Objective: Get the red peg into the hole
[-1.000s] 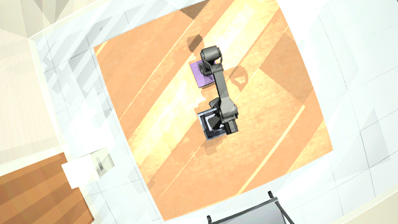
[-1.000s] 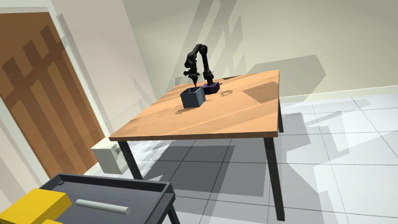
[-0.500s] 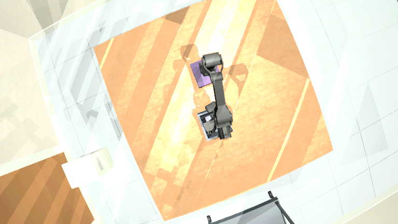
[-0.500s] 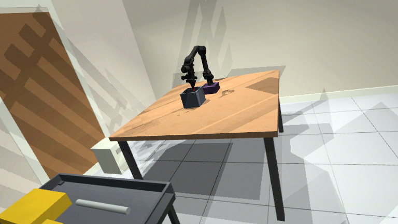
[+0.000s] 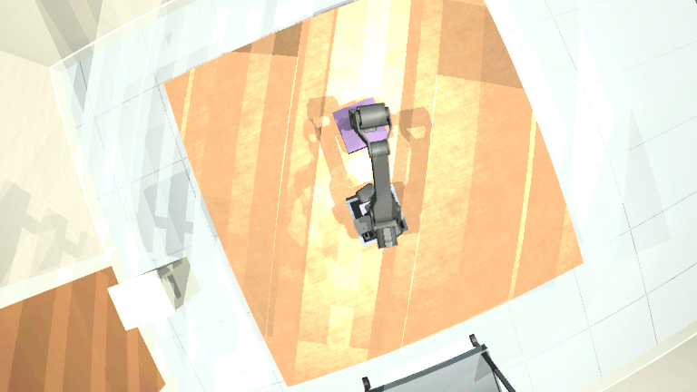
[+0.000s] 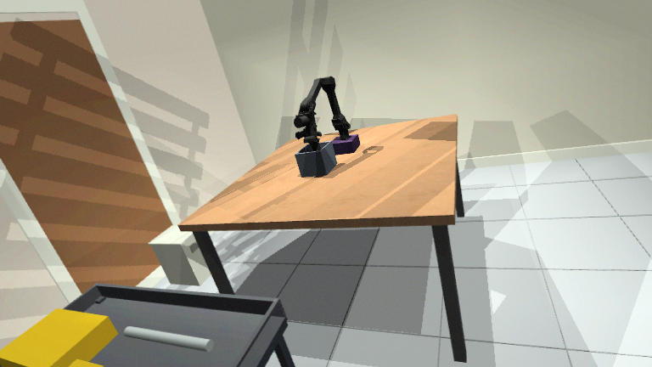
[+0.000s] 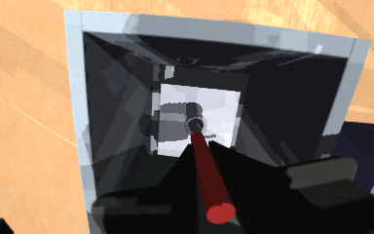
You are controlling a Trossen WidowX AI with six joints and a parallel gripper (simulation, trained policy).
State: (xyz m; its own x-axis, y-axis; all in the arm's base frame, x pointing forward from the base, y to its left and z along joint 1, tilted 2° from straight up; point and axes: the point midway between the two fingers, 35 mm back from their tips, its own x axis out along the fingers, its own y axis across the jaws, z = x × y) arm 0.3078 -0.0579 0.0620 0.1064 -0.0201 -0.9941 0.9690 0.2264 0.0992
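The red peg lies 20 mm above my gripper tip.
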